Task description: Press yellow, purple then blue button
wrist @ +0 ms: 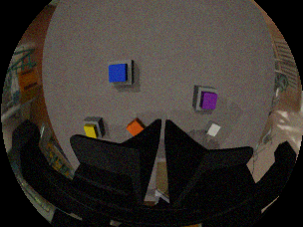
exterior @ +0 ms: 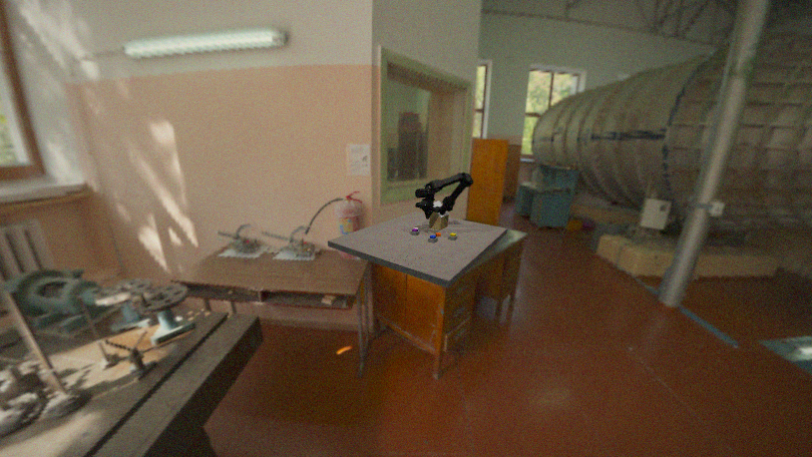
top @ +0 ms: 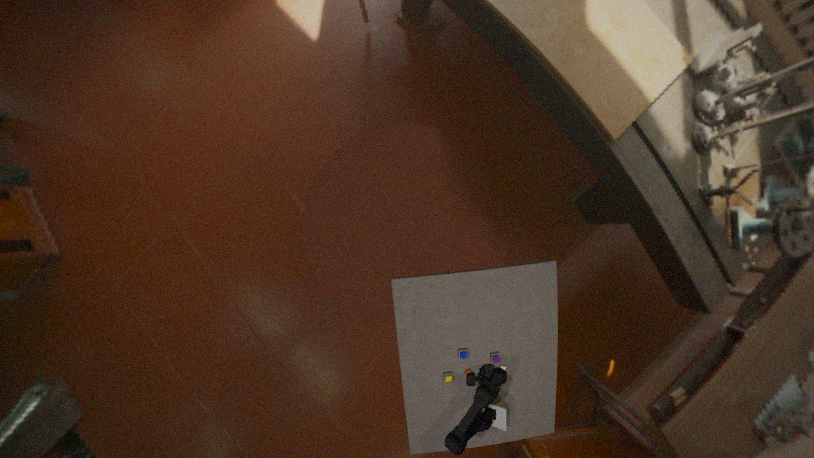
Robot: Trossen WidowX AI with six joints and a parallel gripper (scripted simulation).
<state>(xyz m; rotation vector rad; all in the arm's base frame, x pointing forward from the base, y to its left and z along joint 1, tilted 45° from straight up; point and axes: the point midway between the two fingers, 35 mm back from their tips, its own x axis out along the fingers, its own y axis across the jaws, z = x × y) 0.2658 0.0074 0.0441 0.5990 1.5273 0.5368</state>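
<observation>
The purple button is 10 cm to the right of my gripper tip and 10 cm below it. Round my gripper tip: blue button: 10 cm below, 8 cm to the left, 4 cm ahead; orange block: 13 cm below, 8 cm behind, 5 cm to the left; white block: 14 cm to the right, 13 cm below, 8 cm behind.
</observation>
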